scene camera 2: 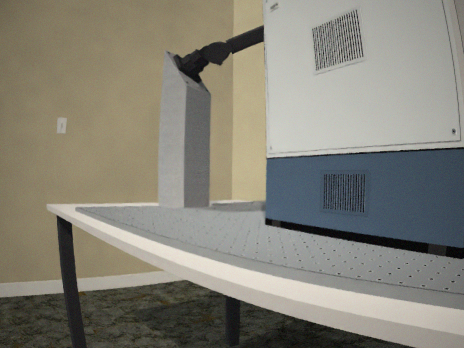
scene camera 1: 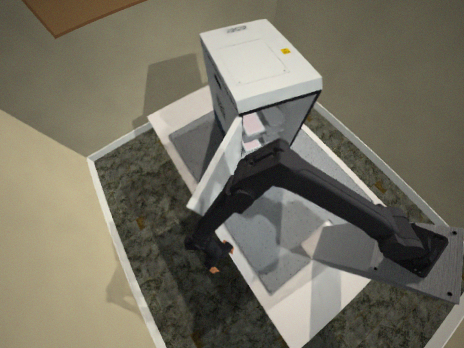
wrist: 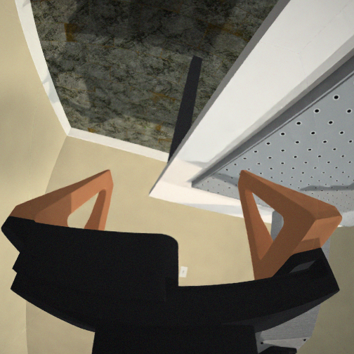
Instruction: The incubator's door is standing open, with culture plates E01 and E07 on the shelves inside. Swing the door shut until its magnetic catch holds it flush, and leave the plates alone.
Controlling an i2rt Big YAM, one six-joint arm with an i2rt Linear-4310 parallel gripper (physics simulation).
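Seen in the pictures: gripper, fingertip midpoint: (scene camera 1: 225, 262); arm's base, origin of the base link: (scene camera 2: 185, 69) (scene camera 1: 417, 250).
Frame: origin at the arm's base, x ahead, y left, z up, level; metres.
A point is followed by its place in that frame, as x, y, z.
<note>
The incubator (scene camera 1: 260, 60) @(0.760, 0.028, 0.077) (scene camera 2: 365, 115) @(0.837, -0.147, -0.283) stands at the back of the table in scene camera 1, its back turned to scene camera 2. Its white door (scene camera 1: 218, 170) @(0.478, 0.357, 0.003) stands wide open, swung out over the table's left edge; part of it is behind the arm. Two pinkish plates (scene camera 1: 252, 123) @(0.668, 0.103, -0.139) (scene camera 1: 251, 145) @(0.640, 0.113, -0.281) show on the shelves inside; their labels cannot be read. My gripper (scene camera 1: 223, 258) @(0.214, 0.513, -0.395) (wrist: 175, 176) is open and empty, beyond the door's free end, over the table's left edge. The forearm passes close beside the door; whether they touch cannot be told. The door does not show in the wrist view.
The arm's base is on a grey pedestal (scene camera 1: 350, 247) @(0.032, 0.052, -0.199) (scene camera 2: 184, 145) @(0.088, -0.039, -0.281) at the right in scene camera 1. A perforated grey board (scene camera 1: 260, 250) @(0.166, 0.333, -0.473) (scene camera 2: 200, 225) @(0.493, -0.220, -0.472) (wrist: 300, 145) lies on the white table (scene camera 1: 295, 310) @(-0.161, 0.332, -0.485) (scene camera 2: 250, 280) @(0.835, -0.362, -0.485) (wrist: 250, 75). Walls stand around the table.
</note>
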